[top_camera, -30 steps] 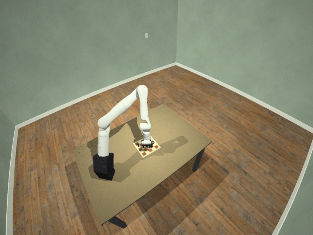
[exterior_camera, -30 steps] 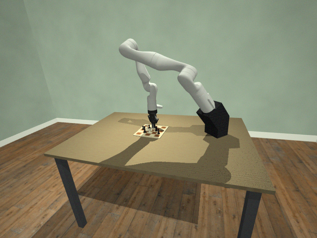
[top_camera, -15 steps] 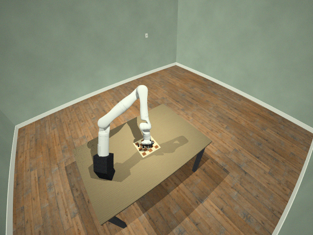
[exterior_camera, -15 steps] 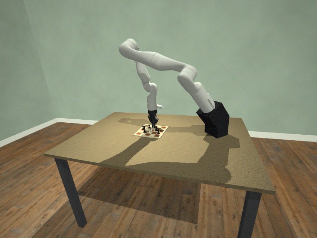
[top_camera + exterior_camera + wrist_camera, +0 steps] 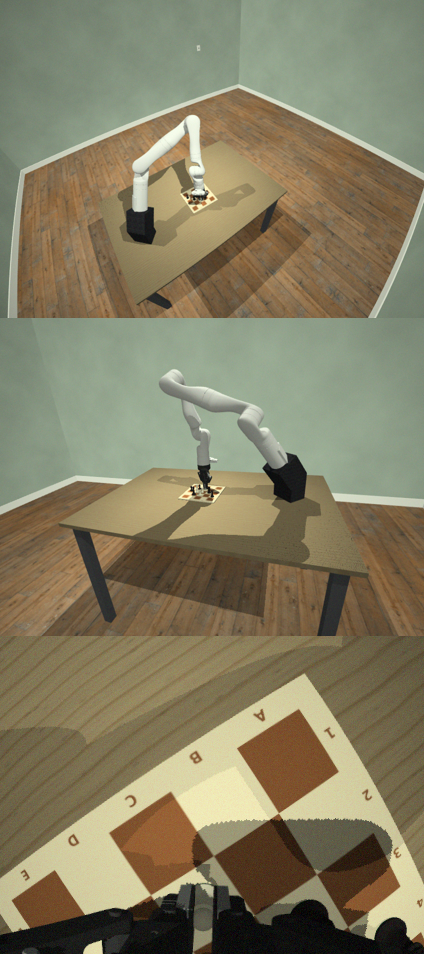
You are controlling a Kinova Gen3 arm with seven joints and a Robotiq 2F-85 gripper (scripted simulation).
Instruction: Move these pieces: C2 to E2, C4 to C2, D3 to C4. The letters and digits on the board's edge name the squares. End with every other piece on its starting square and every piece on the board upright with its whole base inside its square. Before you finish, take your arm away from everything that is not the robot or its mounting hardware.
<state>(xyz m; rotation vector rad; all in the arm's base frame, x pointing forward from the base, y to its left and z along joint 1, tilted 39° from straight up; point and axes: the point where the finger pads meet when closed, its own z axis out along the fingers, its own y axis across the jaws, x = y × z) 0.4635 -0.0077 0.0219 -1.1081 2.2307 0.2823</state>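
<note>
The chessboard lies 40 mm to the left of my hand and 30 mm below it. The rest, counted from my hand: black knight (40 mm to the left, 40 mm behind, 10 mm below).
</note>
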